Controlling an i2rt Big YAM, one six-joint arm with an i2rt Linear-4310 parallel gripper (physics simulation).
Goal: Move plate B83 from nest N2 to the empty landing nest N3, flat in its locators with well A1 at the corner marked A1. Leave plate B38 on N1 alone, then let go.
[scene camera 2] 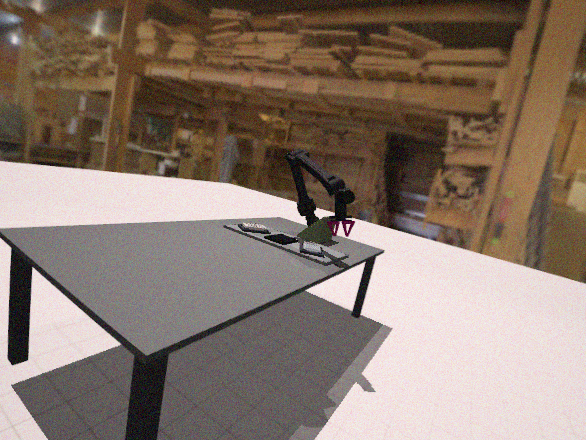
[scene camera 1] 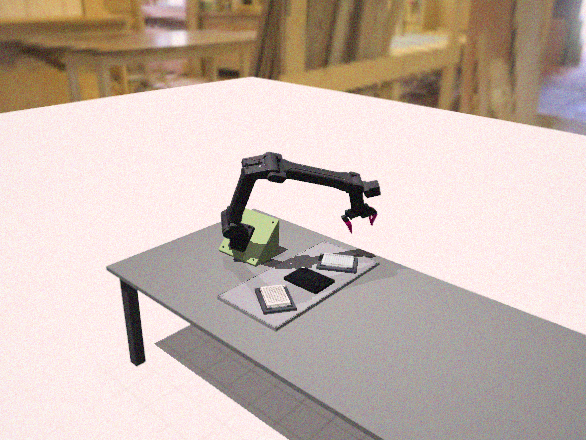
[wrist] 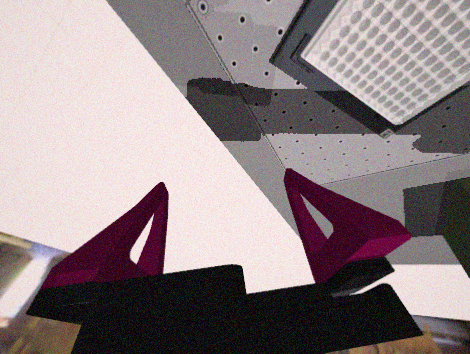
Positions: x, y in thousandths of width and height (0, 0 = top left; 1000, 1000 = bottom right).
Labels:
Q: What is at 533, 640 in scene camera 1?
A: A black nest.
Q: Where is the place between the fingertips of the gripper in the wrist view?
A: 482, 510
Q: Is the gripper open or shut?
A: Open.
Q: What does the gripper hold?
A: Nothing.

